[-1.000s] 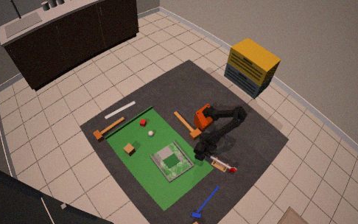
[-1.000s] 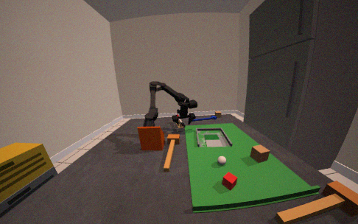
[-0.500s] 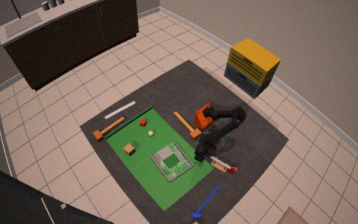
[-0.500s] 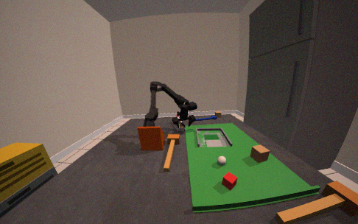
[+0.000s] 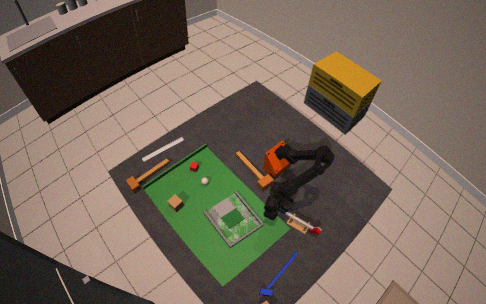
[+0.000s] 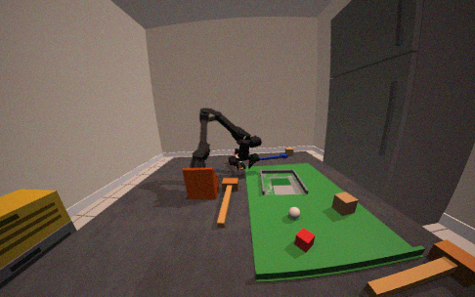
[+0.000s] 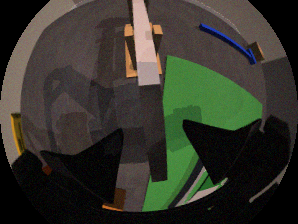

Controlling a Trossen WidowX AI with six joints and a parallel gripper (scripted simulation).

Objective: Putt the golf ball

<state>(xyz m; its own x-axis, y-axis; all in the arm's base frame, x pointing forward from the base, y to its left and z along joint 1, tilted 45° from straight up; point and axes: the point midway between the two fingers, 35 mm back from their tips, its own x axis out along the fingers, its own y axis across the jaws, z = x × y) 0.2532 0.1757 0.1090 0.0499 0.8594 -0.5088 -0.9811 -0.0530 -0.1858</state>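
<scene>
Now: the red putter 2 cm behind my gripper tip, 11 cm to the left of it and 3 cm above it. Also, from my gripper tip: small wooden frame (2 cm behind, 13 cm to the left); then blue putter (26 cm ahead, 24 cm to the left, 1 cm below); then green mat (23 cm ahead, 28 cm to the right, 3 cm below).
</scene>
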